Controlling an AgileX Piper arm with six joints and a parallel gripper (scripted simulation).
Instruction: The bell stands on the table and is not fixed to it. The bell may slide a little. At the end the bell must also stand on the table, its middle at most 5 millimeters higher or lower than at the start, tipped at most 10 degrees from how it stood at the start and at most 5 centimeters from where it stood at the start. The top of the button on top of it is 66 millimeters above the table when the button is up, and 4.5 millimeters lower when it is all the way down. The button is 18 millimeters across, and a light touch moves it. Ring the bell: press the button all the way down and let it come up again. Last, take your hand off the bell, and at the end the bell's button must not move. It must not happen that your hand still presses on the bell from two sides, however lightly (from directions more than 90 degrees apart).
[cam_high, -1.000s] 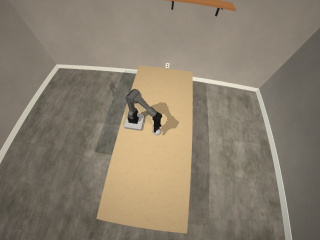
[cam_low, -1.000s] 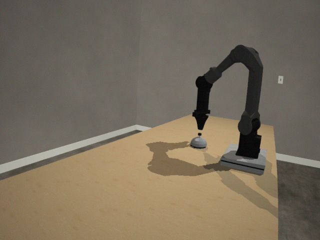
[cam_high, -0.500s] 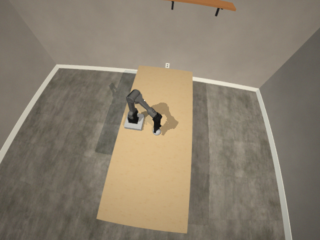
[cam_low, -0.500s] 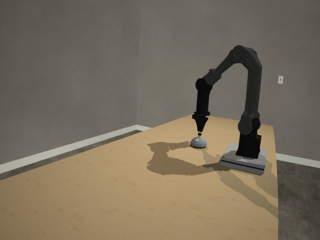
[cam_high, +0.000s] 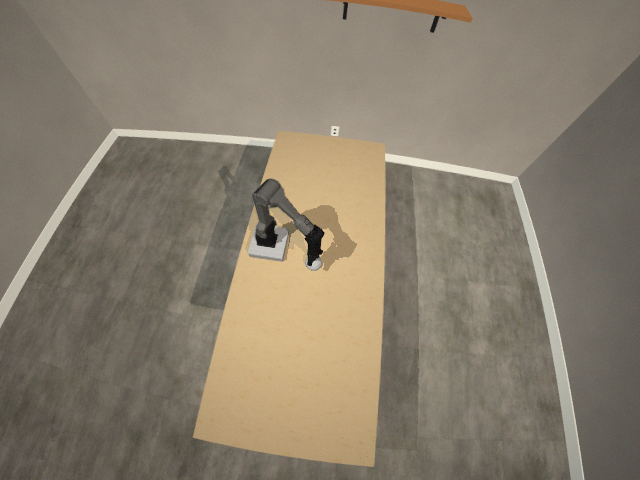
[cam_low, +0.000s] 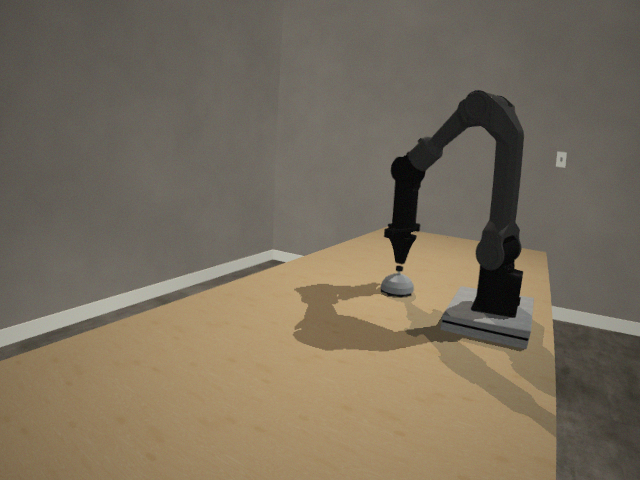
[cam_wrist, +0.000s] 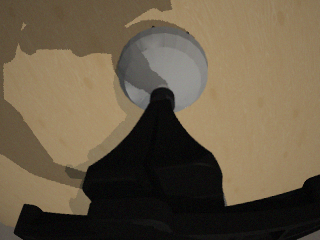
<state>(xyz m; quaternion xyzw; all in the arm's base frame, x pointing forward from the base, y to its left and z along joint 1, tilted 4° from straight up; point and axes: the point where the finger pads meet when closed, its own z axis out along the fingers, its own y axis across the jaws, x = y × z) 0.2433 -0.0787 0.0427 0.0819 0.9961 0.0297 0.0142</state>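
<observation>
Right now the black button is 2 cm below my hand. Round my hand: bell: 4 cm below.
</observation>
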